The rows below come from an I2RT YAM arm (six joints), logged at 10 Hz.
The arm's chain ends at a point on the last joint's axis. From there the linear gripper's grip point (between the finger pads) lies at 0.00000 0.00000 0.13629 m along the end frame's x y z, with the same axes.
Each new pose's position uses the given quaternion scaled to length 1; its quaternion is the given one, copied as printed.
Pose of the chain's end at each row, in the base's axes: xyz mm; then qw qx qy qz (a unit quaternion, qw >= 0):
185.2 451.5 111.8 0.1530 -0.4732 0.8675 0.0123
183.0 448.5 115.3 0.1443 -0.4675 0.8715 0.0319
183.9 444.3 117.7 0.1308 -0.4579 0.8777 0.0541
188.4 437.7 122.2 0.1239 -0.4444 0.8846 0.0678
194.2 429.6 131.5 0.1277 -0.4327 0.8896 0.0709
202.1 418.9 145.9 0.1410 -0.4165 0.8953 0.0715
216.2 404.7 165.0 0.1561 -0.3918 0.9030 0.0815
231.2 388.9 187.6 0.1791 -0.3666 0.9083 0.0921
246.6 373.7 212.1 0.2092 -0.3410 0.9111 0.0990
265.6 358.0 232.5 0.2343 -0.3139 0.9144 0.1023
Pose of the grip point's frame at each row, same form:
219.8 474.1 -18.1 0.1530 -0.4732 0.8675 0.0123
213.2 474.5 -15.0 0.1443 -0.4675 0.8715 0.0319
208.4 473.6 -13.1 0.1308 -0.4579 0.8777 0.0541
210.1 469.1 -8.7 0.1239 -0.4444 0.8846 0.0678
216.8 461.9 1.0 0.1277 -0.4327 0.8896 0.0709
228.4 452.4 16.4 0.1410 -0.4165 0.8953 0.0715
245.9 441.4 37.2 0.1561 -0.3918 0.9030 0.0815
266.3 429.6 62.4 0.1791 -0.3666 0.9083 0.0921
289.4 417.7 90.4 0.2092 -0.3410 0.9111 0.0990
315.2 403.5 114.0 0.2343 -0.3139 0.9144 0.1023

